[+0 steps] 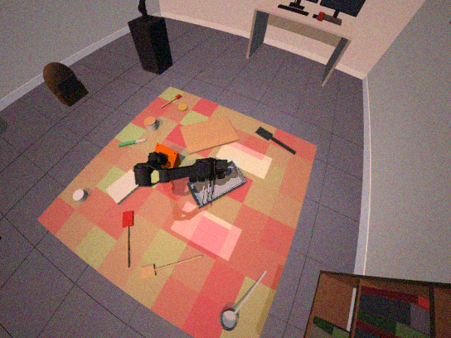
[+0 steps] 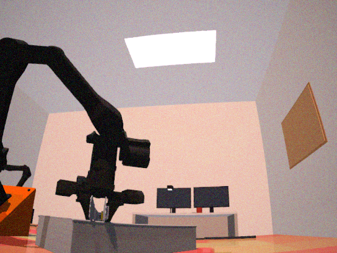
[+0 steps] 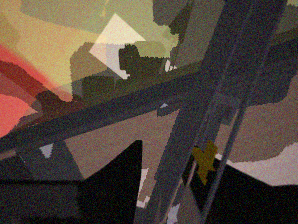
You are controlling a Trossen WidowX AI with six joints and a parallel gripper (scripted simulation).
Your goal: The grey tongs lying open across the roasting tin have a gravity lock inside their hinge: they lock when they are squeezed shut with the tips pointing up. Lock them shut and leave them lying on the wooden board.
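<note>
Right now my gripper tip is 60 mm short of the grey roasting tin and 10 mm to the right of it. Also, from my gripper tip: wooden board (330 mm to the left, 160 mm behind, 20 mm below); red spatula (440 mm to the right, 230 mm behind, 20 mm below); white slab (410 mm behind, 250 mm to the right, 20 mm below).
</note>
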